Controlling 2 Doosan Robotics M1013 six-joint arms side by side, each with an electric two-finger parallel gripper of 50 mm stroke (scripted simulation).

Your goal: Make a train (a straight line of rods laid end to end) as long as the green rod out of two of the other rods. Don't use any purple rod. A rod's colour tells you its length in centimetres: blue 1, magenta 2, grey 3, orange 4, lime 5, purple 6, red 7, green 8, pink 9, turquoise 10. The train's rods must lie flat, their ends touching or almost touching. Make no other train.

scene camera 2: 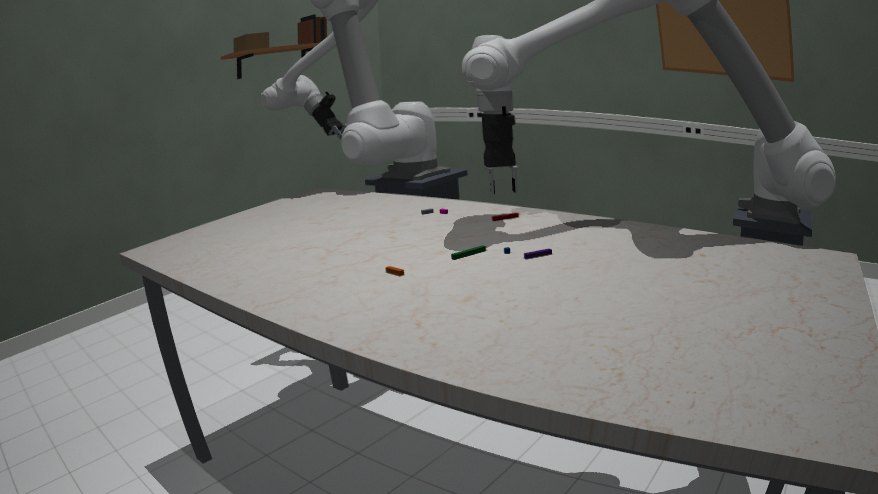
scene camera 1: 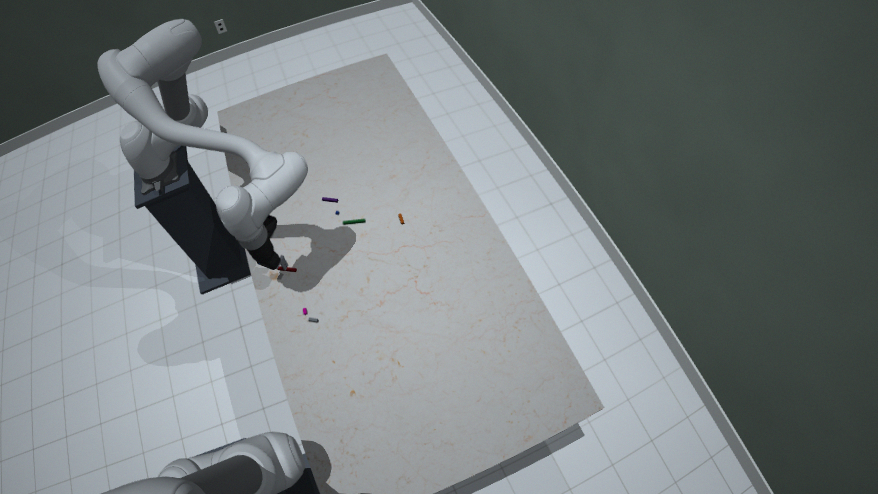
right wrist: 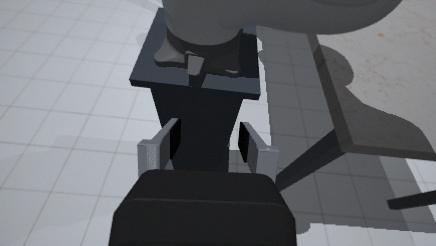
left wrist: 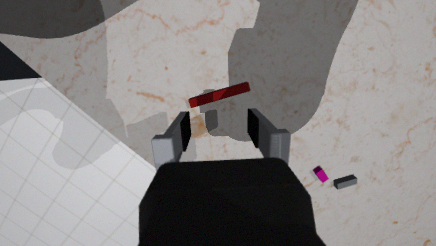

Labels:
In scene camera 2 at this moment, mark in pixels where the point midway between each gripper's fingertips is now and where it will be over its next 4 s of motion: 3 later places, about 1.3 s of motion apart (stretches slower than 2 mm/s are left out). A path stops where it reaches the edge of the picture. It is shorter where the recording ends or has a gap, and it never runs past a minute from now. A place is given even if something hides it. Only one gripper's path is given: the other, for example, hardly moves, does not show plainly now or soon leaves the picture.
The left gripper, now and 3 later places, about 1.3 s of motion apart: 503,192; 500,211; 512,218; 536,219

